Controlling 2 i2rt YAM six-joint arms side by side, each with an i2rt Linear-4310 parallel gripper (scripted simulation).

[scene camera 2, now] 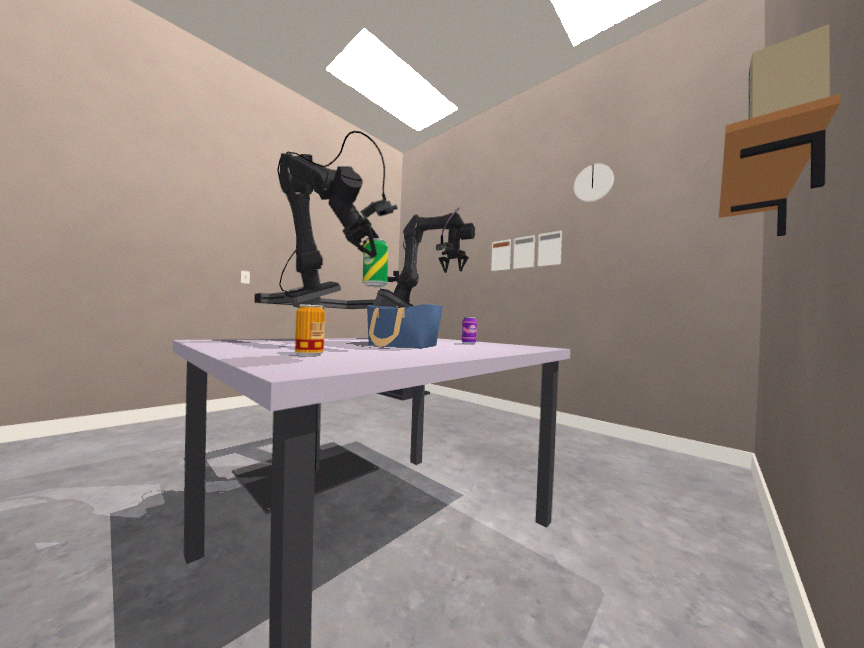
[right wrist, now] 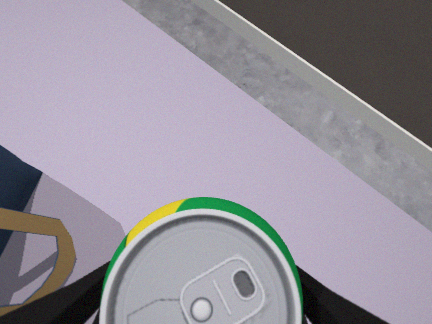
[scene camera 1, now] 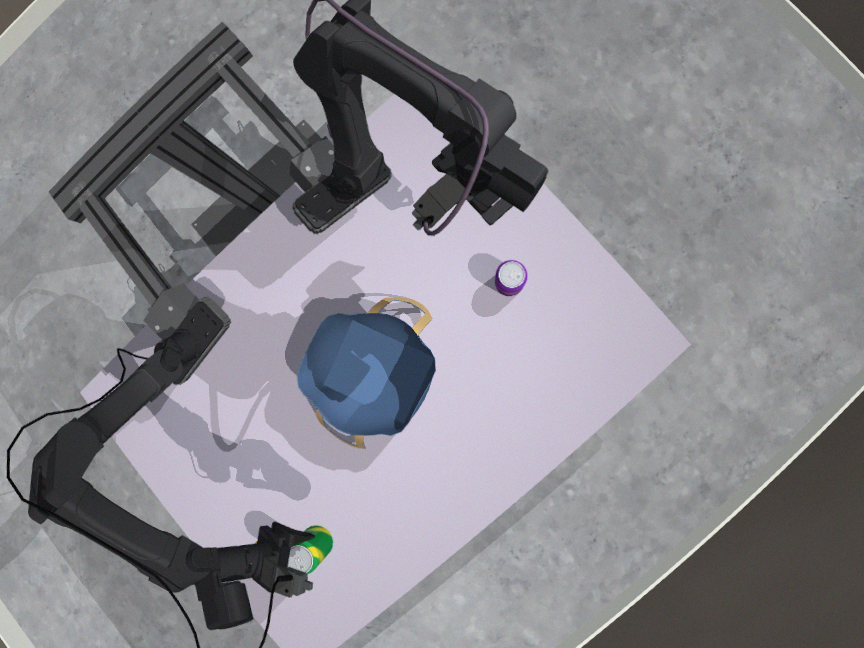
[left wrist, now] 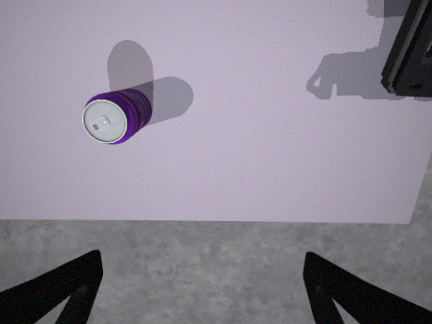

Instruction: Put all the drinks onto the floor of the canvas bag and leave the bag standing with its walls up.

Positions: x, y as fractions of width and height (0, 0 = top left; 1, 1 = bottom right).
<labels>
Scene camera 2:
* blue canvas bag: 0.48, 0.50
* orange can: 0.36, 0.49
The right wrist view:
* my right gripper: 0.47, 0.82
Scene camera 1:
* my left gripper: 0.55, 0.30
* my right gripper: 0.36, 0.85
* blue canvas bag: 0.40, 0.64
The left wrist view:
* my left gripper: 0.47, 0.81
</labels>
